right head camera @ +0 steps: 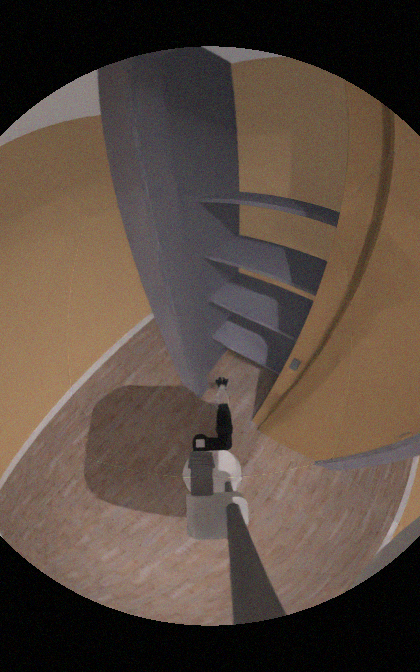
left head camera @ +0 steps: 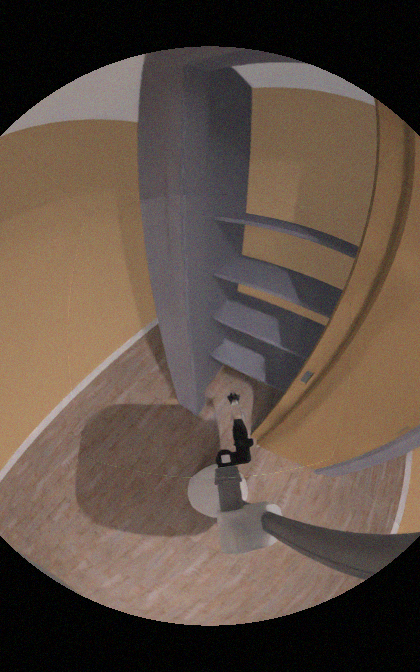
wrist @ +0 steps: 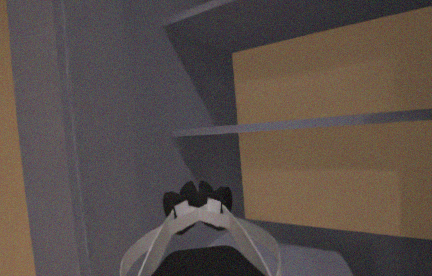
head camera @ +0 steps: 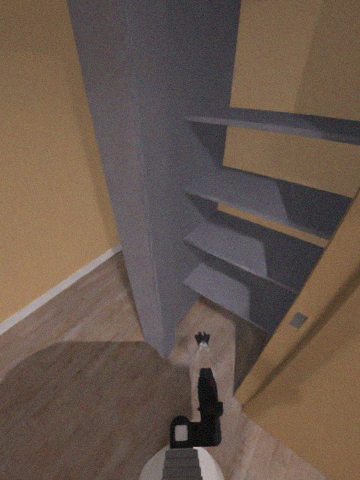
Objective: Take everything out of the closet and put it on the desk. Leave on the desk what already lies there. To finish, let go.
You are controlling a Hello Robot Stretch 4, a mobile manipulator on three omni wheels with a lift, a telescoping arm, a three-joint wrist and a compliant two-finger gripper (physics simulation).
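Where they show: gripper, between the fingertips: point(right head camera: 221, 376) point(wrist: 196, 196) point(head camera: 201, 331); robot's base, origin of its link: point(right head camera: 213, 472).
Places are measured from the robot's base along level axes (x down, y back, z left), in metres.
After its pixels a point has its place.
Observation:
The closet point(head camera: 150, 150) {y -0.699, x -1.367, z 0.070 m} point(left head camera: 170, 200) point(right head camera: 150, 175) {y -0.691, x -1.552, z 0.077 m} point(wrist: 110, 125) {y -0.727, x -0.828, z 0.048 m} is a tall grey-blue unit with several shelves, open on its left part. No object shows on the parts of its shelves in view; their right parts are hidden behind a tan sliding door point(head camera: 310, 300) {y -0.401, x -1.060, z -0.361 m} point(left head camera: 370, 300) point(right head camera: 350, 325) {y -0.317, x -1.259, z -0.394 m}. My gripper point(head camera: 202, 337) {y -0.483, x -0.746, z -0.092 m} point(left head camera: 233, 398) point(right head camera: 221, 382) {y -0.483, x -0.746, z -0.092 m} point(wrist: 196, 196) {y -0.483, x -0.746, z -0.092 m} is shut with its fingertips together and nothing between them. It is in front of the closet opening, near the closet's left side panel. The desk does not show in these views.
A tan wall point(head camera: 40, 150) {y -1.531, x -1.170, z 0.912 m} point(left head camera: 65, 250) with a white baseboard runs along the left. The door's lower corner is close to the right of my wrist. The wooden floor point(head camera: 80, 400) {y -0.419, x 0.027, z 0.628 m} point(left head camera: 125, 565) point(right head camera: 125, 550) {y 0.888, x 0.028, z 0.760 m} lies around my base, with a dark shadow on it.

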